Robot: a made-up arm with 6 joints. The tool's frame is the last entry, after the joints. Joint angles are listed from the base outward.
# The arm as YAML. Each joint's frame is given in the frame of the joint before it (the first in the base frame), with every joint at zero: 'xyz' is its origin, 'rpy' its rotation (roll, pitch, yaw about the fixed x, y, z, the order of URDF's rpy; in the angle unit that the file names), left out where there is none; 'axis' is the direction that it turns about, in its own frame. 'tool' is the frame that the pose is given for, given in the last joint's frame.
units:
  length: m
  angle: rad
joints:
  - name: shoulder
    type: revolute
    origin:
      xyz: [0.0, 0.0, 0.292]
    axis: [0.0, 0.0, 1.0]
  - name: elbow
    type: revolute
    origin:
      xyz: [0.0, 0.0, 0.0]
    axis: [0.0, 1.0, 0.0]
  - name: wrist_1
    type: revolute
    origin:
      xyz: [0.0, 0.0, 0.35]
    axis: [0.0, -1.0, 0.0]
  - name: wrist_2
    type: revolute
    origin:
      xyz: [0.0, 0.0, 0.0]
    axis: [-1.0, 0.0, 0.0]
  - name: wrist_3
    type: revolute
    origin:
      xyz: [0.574, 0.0, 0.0]
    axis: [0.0, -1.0, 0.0]
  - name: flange
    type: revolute
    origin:
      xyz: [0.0, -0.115, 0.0]
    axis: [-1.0, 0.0, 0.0]
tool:
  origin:
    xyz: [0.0, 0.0, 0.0]
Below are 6 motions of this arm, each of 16 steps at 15 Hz.
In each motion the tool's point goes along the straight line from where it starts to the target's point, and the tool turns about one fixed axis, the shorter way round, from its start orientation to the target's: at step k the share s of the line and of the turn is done. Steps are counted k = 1, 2, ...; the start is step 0. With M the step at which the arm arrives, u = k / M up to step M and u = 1 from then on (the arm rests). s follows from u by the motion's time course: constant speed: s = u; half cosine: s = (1 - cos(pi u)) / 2; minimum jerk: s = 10 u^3 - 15 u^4 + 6 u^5.
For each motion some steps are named. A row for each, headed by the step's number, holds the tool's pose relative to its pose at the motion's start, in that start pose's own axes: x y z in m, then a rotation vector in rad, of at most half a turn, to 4 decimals.
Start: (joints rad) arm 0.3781 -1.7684 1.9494 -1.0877 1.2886 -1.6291
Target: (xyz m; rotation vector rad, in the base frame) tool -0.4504 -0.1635 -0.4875 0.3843 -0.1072 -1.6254
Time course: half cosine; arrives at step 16
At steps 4, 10, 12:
4: 0.0294 0.0146 -0.0865 -0.0142 -0.0736 -0.0315
10: 0.1386 0.0690 -0.4084 -0.0670 -0.3475 -0.1485
12: 0.1711 0.0851 -0.5043 -0.0827 -0.4291 -0.1834

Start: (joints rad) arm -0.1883 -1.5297 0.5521 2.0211 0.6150 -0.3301
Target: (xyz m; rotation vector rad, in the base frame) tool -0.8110 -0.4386 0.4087 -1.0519 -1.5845 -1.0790
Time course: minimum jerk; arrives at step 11
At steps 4, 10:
4: -0.1592 0.0020 -0.0949 0.1607 0.1136 -0.0203
10: -0.6162 0.0077 -0.3671 0.6220 0.4395 -0.0787

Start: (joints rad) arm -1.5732 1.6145 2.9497 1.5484 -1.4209 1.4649
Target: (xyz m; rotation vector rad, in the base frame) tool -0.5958 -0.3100 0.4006 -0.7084 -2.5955 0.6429
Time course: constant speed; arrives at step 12
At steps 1, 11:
1: 0.0431 0.0455 -0.0019 -0.0808 0.0510 0.0239
11: 0.4746 0.5010 -0.0204 -0.8892 0.5610 0.2625

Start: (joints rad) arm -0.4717 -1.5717 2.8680 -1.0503 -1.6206 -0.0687
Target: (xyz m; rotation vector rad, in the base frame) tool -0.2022 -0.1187 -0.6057 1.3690 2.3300 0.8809
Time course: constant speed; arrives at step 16
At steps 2, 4, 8, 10, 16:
2: -0.0512 0.0534 0.0226 -0.1151 -0.0040 -0.0672
4: -0.1024 0.1067 0.0452 -0.2301 -0.0080 -0.1344
8: -0.2049 0.2134 0.0905 -0.4603 -0.0160 -0.2687
10: -0.2561 0.2668 0.1131 -0.5753 -0.0201 -0.3359
16: -0.4098 0.4268 0.1809 -0.9205 -0.0321 -0.5375

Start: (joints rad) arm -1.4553 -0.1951 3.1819 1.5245 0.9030 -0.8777
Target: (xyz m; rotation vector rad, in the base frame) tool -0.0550 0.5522 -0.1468 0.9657 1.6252 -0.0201
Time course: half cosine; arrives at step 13
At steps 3, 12, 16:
3: 0.0102 -0.0465 0.0481 -0.0683 0.0080 -0.1251
12: 0.0802 -0.3648 0.3771 -0.5350 0.0630 -0.9807
16: 0.0814 -0.3702 0.3827 -0.5429 0.0640 -0.9952

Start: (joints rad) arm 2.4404 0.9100 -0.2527 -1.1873 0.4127 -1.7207
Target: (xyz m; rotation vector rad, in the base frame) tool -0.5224 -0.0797 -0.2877 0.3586 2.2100 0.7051
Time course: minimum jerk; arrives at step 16
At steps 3, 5, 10, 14, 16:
3: -0.0008 -0.0242 0.0021 -0.0264 0.0271 -0.0091
5: -0.0031 -0.0894 0.0076 -0.0974 0.1000 -0.0336
10: -0.0125 -0.3599 0.0307 -0.3921 0.4027 -0.1353
14: -0.0170 -0.4885 0.0417 -0.5324 0.5467 -0.1836
16: -0.0173 -0.4965 0.0424 -0.5410 0.5556 -0.1866

